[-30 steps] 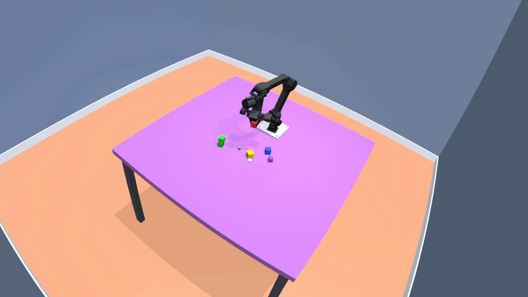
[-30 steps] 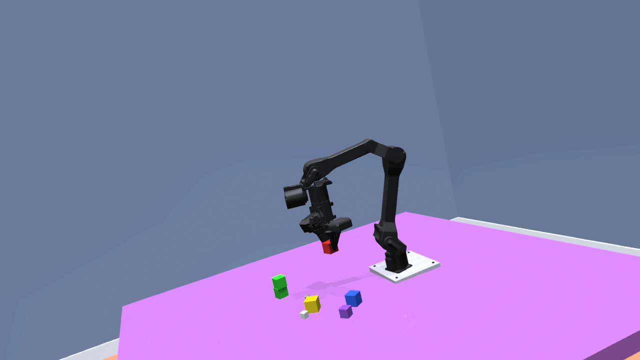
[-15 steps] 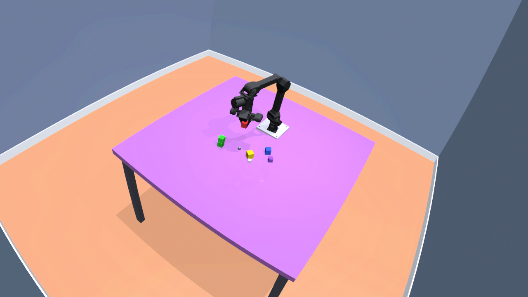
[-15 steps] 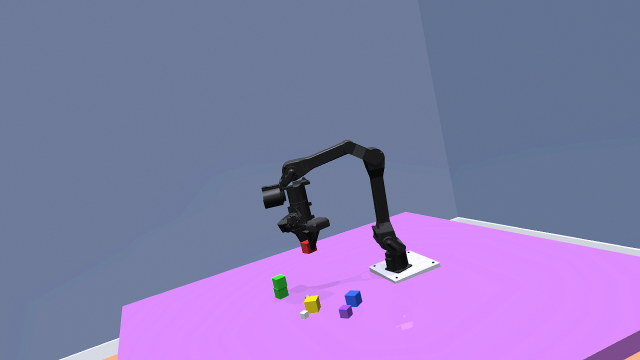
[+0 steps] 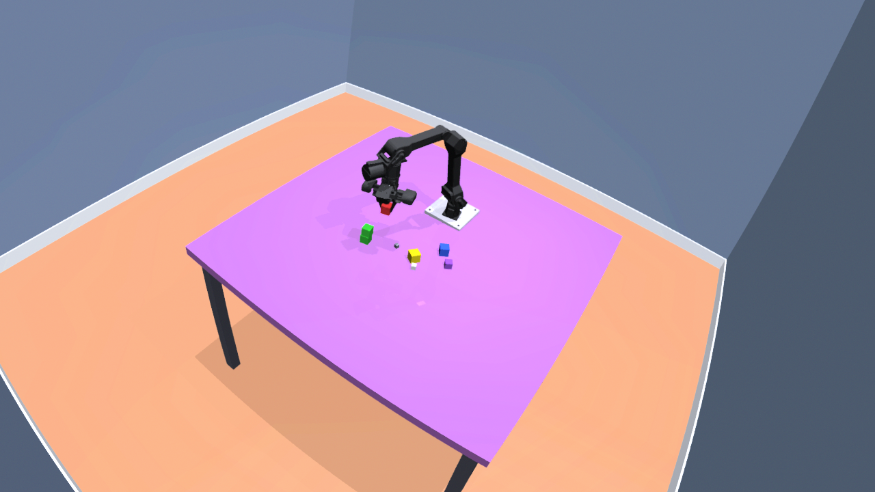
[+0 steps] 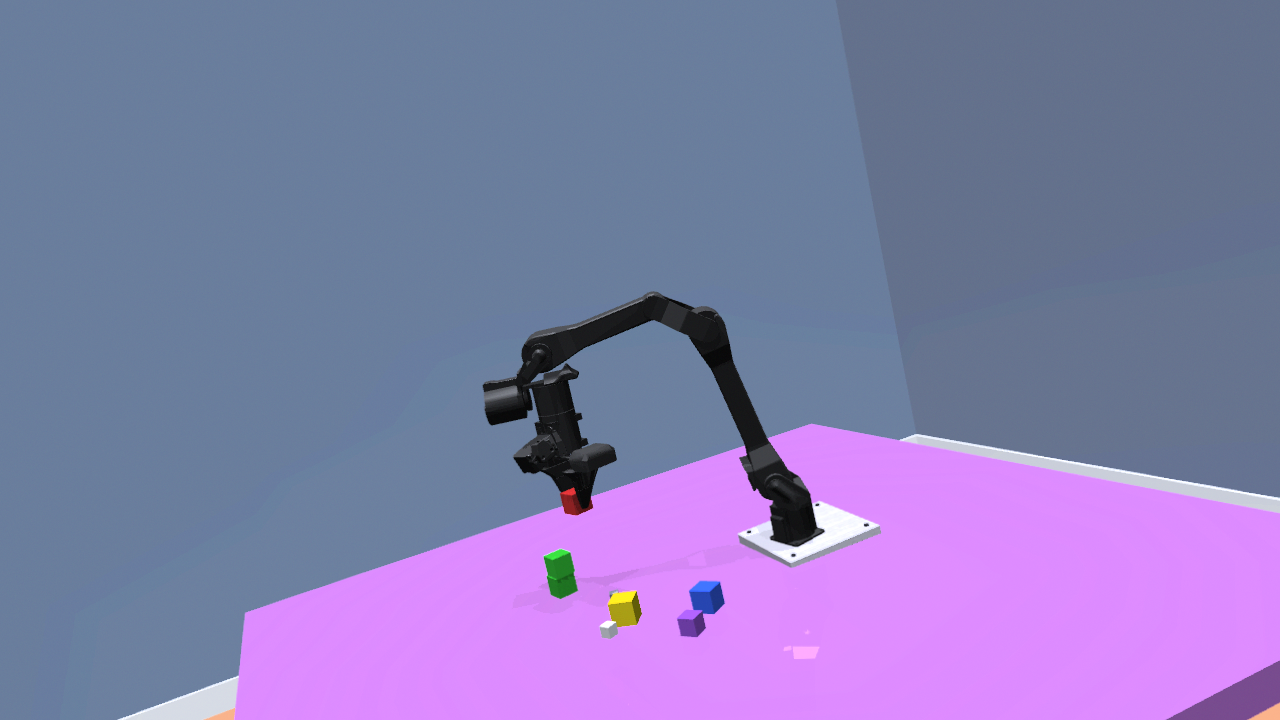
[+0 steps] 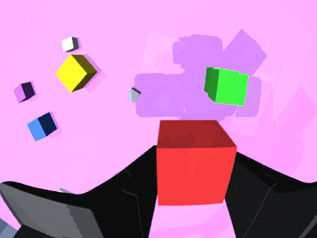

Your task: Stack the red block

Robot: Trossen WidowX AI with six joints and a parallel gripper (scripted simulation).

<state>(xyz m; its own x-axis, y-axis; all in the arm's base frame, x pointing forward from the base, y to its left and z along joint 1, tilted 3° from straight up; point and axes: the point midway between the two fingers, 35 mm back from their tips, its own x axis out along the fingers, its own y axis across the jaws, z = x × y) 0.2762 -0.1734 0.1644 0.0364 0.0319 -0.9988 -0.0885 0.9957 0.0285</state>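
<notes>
Now: gripper tip 60 mm to the right of the tiny grey block and 130 mm above it. The rest, counted from my gripper tip: small white block 80 mm ahead, 160 mm to the left, 130 mm below; red block 10 mm above; yellow block 30 mm ahead, 140 mm to the left, 120 mm below.
</notes>
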